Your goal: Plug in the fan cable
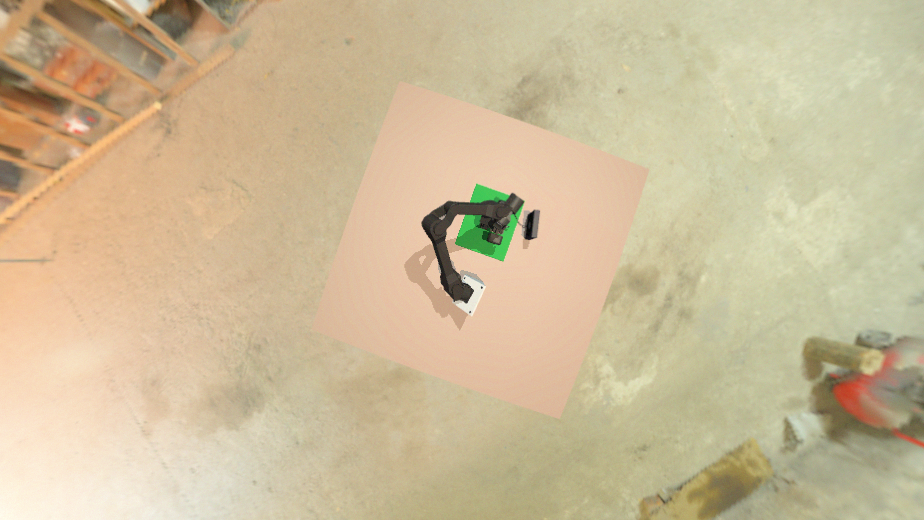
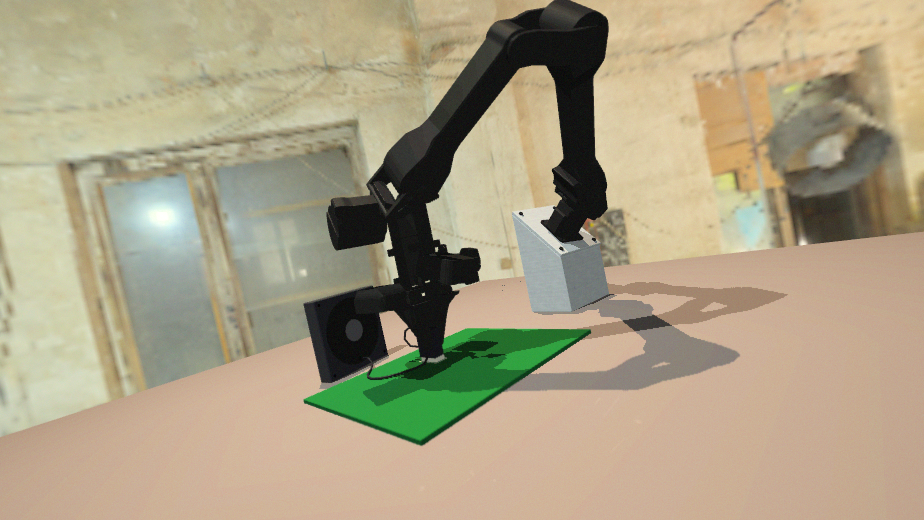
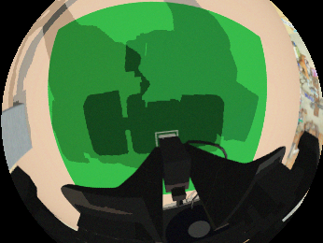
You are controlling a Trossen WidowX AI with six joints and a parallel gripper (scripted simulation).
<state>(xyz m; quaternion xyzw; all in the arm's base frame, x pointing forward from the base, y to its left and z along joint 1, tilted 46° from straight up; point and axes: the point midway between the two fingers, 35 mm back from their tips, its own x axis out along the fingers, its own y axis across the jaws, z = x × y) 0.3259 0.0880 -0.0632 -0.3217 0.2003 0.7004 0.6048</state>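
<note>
Right now the black plug is 10 mm to the right of my gripper tip and 10 mm above it. Round my gripper tip: four-pin header: 20 mm below, 10 mm to the right; black fan: 130 mm to the right, 60 mm ahead, 40 mm above; green board: 40 mm to the left, 40 mm below.
</note>
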